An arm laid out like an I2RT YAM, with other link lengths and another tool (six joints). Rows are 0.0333 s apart.
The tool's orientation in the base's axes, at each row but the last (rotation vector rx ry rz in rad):
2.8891 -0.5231 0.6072
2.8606 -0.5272 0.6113
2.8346 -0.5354 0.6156
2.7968 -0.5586 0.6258
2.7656 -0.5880 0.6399
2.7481 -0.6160 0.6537
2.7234 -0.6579 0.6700
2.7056 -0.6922 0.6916
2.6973 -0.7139 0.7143
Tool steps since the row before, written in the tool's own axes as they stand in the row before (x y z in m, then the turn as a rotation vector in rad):
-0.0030 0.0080 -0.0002 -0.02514 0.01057 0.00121
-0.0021 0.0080 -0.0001 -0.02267 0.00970 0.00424
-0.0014 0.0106 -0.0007 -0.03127 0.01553 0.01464
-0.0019 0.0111 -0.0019 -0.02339 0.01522 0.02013
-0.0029 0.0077 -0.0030 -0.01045 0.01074 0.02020
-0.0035 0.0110 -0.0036 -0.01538 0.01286 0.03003
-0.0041 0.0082 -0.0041 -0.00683 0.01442 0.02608
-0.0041 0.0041 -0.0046 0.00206 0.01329 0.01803
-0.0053 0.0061 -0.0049 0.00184 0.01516 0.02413
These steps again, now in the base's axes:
-0.0056 -0.0065 -0.0005 -0.02497 -0.00239 -0.01078
-0.0048 -0.0067 -0.0001 -0.02143 -0.00305 -0.01254
-0.0055 -0.0091 0.0012 -0.02720 -0.00845 -0.02494
-0.0068 -0.0089 0.0023 -0.01849 -0.01225 -0.02631
-0.0068 -0.0049 0.0024 -0.00587 -0.01254 -0.02100
-0.0092 -0.0073 0.0030 -0.00718 -0.01596 -0.03158
-0.0087 -0.0042 0.0027 -0.00265 -0.01905 -0.02377
-0.0070 -0.0003 0.0024 0.00172 -0.01858 -0.01255
-0.0091 -0.0013 0.0021 0.00298 -0.02229 -0.01760

